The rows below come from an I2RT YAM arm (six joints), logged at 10 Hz.
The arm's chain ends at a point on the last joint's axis. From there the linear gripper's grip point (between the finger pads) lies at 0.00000 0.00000 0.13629 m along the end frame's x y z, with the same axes.
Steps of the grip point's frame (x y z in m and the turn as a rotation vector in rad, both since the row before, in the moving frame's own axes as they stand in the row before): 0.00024 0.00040 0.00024 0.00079 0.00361 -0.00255; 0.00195 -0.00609 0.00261 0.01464 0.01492 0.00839; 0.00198 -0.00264 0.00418 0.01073 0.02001 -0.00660; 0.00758 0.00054 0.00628 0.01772 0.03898 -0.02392; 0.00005 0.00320 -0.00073 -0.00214 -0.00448 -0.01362
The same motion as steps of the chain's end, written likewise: -0.00025 0.00051 0.00024 0.00079 0.00361 -0.00255; -0.00009 -0.00410 0.00264 0.01464 0.01492 0.00839; -0.00074 -0.00117 0.00422 0.01073 0.02001 -0.00660; 0.00230 0.00302 0.00640 0.01772 0.03898 -0.02392; 0.00066 0.00290 -0.00073 -0.00214 -0.00448 -0.01362
